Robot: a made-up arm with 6 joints. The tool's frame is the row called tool.
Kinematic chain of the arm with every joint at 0, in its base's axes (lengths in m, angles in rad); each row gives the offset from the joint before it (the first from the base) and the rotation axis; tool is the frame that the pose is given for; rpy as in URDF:
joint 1: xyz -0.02 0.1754 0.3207 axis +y
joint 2: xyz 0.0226 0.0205 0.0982 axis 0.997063 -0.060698 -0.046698
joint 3: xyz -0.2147 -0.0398 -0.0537 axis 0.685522 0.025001 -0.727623
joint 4: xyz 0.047 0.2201 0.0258 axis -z
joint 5: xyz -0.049 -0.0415 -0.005 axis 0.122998 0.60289 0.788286
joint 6: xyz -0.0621 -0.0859 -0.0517 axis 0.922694 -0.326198 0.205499
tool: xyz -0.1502 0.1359 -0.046 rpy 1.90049 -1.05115 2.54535
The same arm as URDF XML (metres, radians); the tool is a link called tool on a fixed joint. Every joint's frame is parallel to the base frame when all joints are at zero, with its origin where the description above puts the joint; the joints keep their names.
<robot name="arm">
  <link name="base_link"/>
  <link name="link1"/>
  <link name="link2"/>
  <link name="link3"/>
  <link name="link4"/>
  <link name="link5"/>
  <link name="link6"/>
  <link name="tool"/>
  <joint name="joint 1" type="continuous">
    <parent link="base_link"/>
    <child link="link1"/>
    <origin xyz="-0.02 0.1754 0.3207"/>
    <axis xyz="0 1 0"/>
  </joint>
  <joint name="joint 2" type="continuous">
    <parent link="link1"/>
    <child link="link2"/>
    <origin xyz="0.0226 0.0205 0.0982"/>
    <axis xyz="0.997063 -0.060698 -0.046698"/>
  </joint>
  <joint name="joint 3" type="continuous">
    <parent link="link2"/>
    <child link="link3"/>
    <origin xyz="-0.2147 -0.0398 -0.0537"/>
    <axis xyz="0.685522 0.025001 -0.727623"/>
  </joint>
  <joint name="joint 4" type="continuous">
    <parent link="link3"/>
    <child link="link4"/>
    <origin xyz="0.047 0.2201 0.0258"/>
    <axis xyz="0 0 -1"/>
  </joint>
  <joint name="joint 5" type="continuous">
    <parent link="link4"/>
    <child link="link5"/>
    <origin xyz="-0.049 -0.0415 -0.005"/>
    <axis xyz="0.122998 0.60289 0.788286"/>
  </joint>
  <joint name="joint 6" type="continuous">
    <parent link="link5"/>
    <child link="link6"/>
    <origin xyz="-0.0621 -0.0859 -0.0517"/>
    <axis xyz="0.922694 -0.326198 0.205499"/>
  </joint>
  <joint name="tool_joint" type="fixed">
    <parent link="link6"/>
    <child link="tool"/>
    <origin xyz="-0.1502 0.1359 -0.046" rpy="1.9005 -1.0512 2.5454"/>
  </joint>
</robot>

